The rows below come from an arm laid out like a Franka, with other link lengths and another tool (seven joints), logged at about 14 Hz.
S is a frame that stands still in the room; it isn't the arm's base.
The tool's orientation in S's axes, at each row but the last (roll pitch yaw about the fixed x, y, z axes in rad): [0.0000 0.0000 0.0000]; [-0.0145 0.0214 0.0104]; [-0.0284 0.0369 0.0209]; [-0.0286 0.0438 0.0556]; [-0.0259 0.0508 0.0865]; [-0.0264 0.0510 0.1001]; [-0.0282 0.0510 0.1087]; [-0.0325 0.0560 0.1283]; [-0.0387 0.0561 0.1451]
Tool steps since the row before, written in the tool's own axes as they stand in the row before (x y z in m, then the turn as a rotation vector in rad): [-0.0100 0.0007 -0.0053 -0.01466 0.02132 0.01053]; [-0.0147 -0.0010 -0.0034 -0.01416 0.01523 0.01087]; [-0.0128 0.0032 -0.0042 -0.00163 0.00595 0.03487]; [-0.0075 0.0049 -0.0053 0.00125 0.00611 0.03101]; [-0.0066 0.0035 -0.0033 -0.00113 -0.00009 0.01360]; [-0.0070 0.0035 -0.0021 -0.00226 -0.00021 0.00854]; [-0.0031 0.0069 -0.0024 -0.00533 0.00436 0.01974]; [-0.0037 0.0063 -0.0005 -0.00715 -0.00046 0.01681]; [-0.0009 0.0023 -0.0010 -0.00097 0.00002 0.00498]
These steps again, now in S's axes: [-0.0100 0.0007 -0.0053 -0.01466 0.02132 0.01053]; [-0.0148 -0.0012 -0.0031 -0.01409 0.01524 0.01095]; [-0.0130 0.0028 -0.0038 -0.00049 0.00693 0.03472]; [-0.0080 0.0043 -0.0051 0.00221 0.00713 0.03074]; [-0.0070 0.0028 -0.0031 -0.00046 0.00022 0.01364]; [-0.0074 0.0027 -0.0018 -0.00181 -0.00017 0.00865]; [-0.0040 0.0064 -0.0024 -0.00483 0.00442 0.01986]; [-0.0045 0.0058 -0.0005 -0.00616 -0.00071 0.01719]; [-0.0013 0.0021 -0.0010 -0.00071 0.00011 0.00502]
